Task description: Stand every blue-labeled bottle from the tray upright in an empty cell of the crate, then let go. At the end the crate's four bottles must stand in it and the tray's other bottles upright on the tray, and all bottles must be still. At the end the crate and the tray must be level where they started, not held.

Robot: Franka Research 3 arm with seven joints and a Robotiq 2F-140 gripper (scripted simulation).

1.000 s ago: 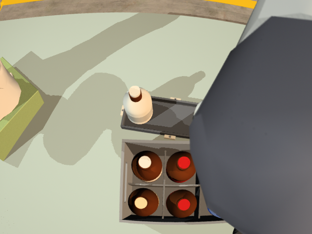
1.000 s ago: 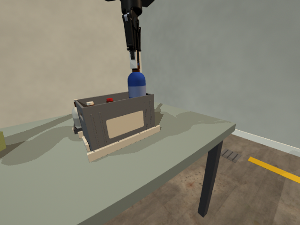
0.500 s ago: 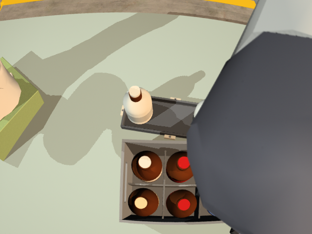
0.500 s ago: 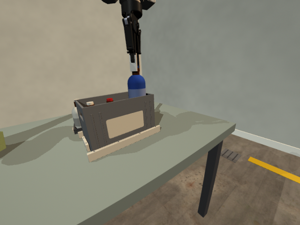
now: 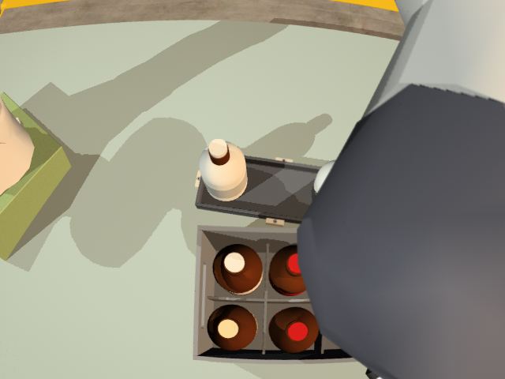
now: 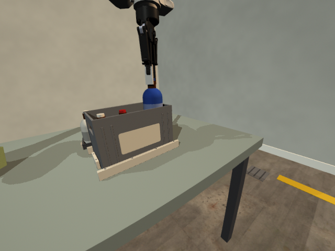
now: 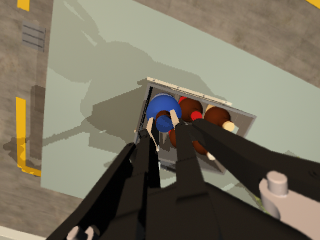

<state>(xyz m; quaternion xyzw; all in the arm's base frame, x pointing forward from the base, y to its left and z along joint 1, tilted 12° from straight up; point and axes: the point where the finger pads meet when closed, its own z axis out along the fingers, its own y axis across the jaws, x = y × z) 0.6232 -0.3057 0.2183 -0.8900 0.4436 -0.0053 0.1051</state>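
The blue-labeled bottle is 9 cm below my hand. From my hand the other things lie so: grey crate 20 cm below, 9 cm behind, 4 cm to the left; then cream-labeled bottle 25 cm to the left, 20 cm below, 20 cm behind; then dark tray 27 cm below, 24 cm to the left, 11 cm behind.
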